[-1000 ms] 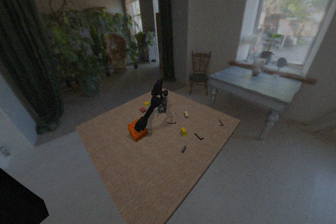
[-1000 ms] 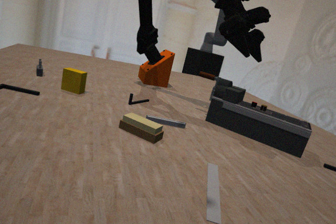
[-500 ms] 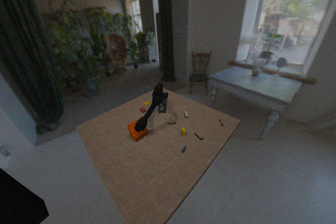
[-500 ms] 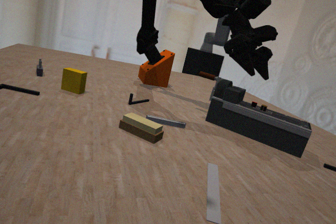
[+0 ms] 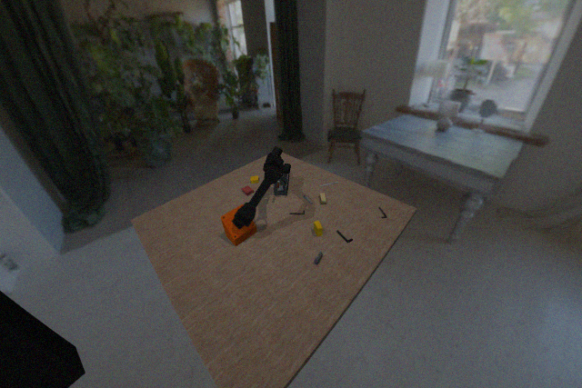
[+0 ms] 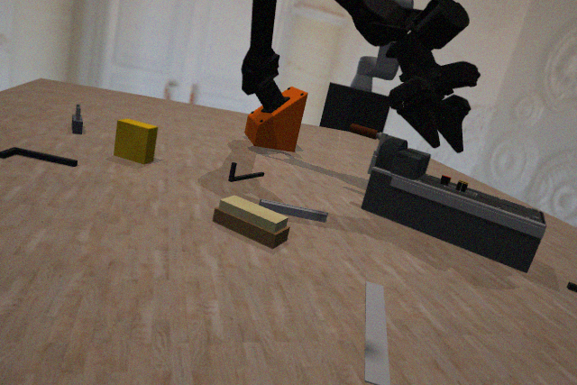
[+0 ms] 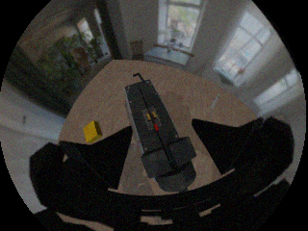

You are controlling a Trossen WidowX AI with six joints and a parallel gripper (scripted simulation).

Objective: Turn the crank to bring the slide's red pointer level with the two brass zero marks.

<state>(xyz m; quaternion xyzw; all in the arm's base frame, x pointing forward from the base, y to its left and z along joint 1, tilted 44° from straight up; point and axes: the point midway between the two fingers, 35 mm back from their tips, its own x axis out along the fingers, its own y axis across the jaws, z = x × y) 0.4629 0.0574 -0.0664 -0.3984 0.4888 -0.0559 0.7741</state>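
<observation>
My gripper tip is 1 cm to the right of the red pointer and 5 cm above it. From my gripper tip the other things lie so: brown crank handle: 13 cm behind, 8 cm to the right, 1 cm below; then red block: 18 cm behind, 18 cm to the left, 12 cm below; then grey bar: 3 cm behind, 24 cm to the right, 13 cm below.
</observation>
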